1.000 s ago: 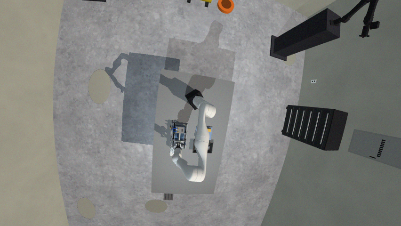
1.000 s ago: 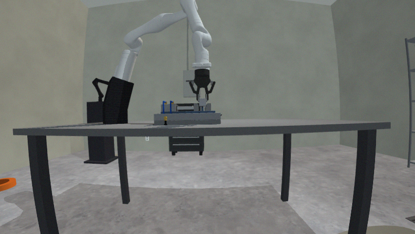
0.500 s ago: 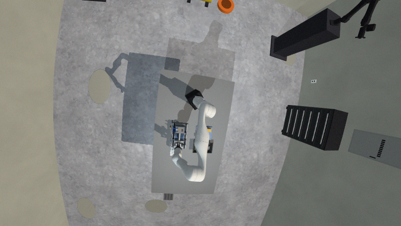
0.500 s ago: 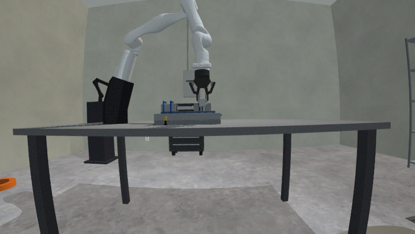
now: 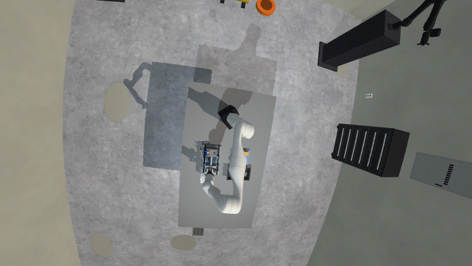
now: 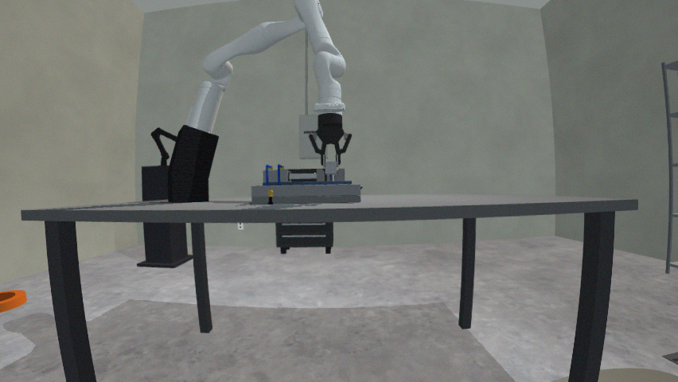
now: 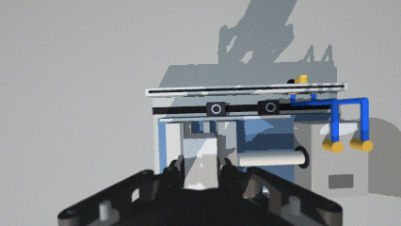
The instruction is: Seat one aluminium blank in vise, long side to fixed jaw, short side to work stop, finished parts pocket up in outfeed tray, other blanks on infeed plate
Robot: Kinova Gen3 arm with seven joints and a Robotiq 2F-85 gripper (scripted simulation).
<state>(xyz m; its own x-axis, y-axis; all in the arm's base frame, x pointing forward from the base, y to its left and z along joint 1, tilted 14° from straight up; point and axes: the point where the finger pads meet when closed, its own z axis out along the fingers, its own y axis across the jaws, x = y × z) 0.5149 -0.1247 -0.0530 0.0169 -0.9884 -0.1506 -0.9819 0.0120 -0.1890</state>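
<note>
My gripper is now 90 mm past the white rod and 40 mm above it. Round my hand: brass blank (180 mm behind, 330 mm to the left, 100 mm below); vise (70 mm behind, 80 mm below).
</note>
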